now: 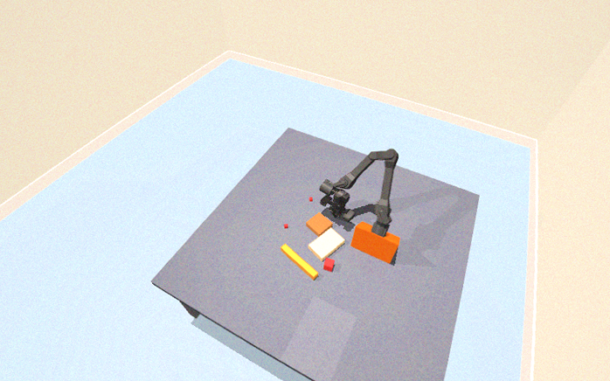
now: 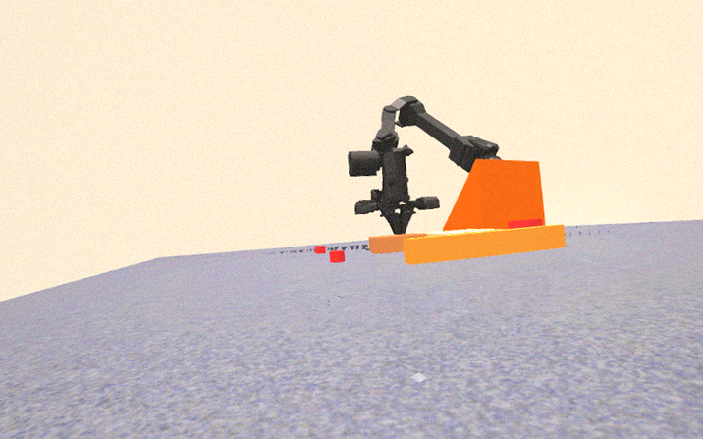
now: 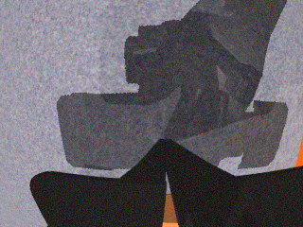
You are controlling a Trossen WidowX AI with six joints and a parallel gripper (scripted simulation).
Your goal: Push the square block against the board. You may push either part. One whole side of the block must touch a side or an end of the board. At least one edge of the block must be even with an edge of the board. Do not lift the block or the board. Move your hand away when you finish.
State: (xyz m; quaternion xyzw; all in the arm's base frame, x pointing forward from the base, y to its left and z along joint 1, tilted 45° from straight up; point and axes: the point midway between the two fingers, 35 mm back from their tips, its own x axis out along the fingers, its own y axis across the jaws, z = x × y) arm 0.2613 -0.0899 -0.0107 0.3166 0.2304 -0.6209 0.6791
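The orange square block lies 10 cm to the left of my gripper tip, 4 cm ahead of it and 1 cm above it. The rest, counted from my gripper tip: tan board 17 cm to the left, 5 cm behind, 1 cm above; long yellow board 33 cm to the left, 1 cm above.
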